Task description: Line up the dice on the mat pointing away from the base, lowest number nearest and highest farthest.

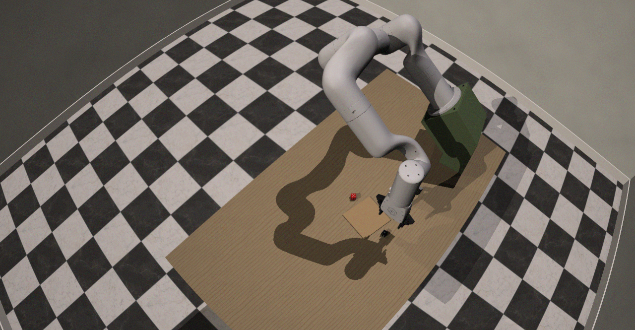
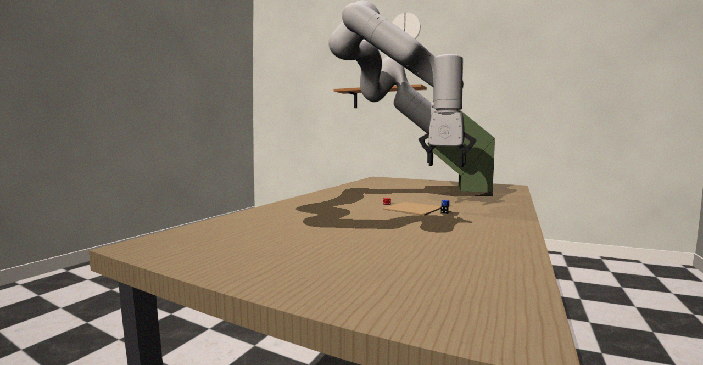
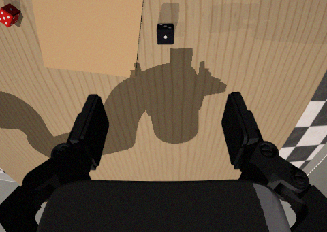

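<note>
My hand is 14 cm above the black die. From my hand the other things lie so: tan mat: 2 cm behind, 10 cm to the right, 15 cm below; then red die: 5 cm behind, 20 cm to the right, 14 cm below; then blue die: 10 cm behind, 1 cm to the right, 14 cm below.
</note>
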